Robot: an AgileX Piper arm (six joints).
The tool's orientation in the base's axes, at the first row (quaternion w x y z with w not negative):
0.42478, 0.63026, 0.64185, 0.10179
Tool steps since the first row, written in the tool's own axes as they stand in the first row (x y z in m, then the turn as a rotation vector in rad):
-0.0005, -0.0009, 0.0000, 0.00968, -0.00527, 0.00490
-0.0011, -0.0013, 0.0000, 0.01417, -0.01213, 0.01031
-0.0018, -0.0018, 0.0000, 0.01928, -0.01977, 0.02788
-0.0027, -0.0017, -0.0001, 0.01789, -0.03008, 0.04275
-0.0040, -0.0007, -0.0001, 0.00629, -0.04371, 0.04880
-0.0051, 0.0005, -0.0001, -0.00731, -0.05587, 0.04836
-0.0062, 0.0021, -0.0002, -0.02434, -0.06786, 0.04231
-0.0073, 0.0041, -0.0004, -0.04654, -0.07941, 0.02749
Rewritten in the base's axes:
-0.0007, -0.0006, -0.0004, 0.00100, 0.00571, -0.01058
-0.0011, -0.0012, -0.0004, 0.00038, 0.00627, -0.02036
-0.0016, -0.0019, -0.0004, 0.00749, 0.00233, -0.03845
-0.0017, -0.0027, 0.0001, 0.00984, -0.00684, -0.05393
-0.0012, -0.0037, 0.0013, 0.00226, -0.02220, -0.06192
-0.0005, -0.0044, 0.0025, -0.00893, -0.03645, -0.06407
0.0004, -0.0051, 0.0041, -0.02432, -0.05147, -0.06122
0.0016, -0.0056, 0.0060, -0.04609, -0.06748, -0.05049

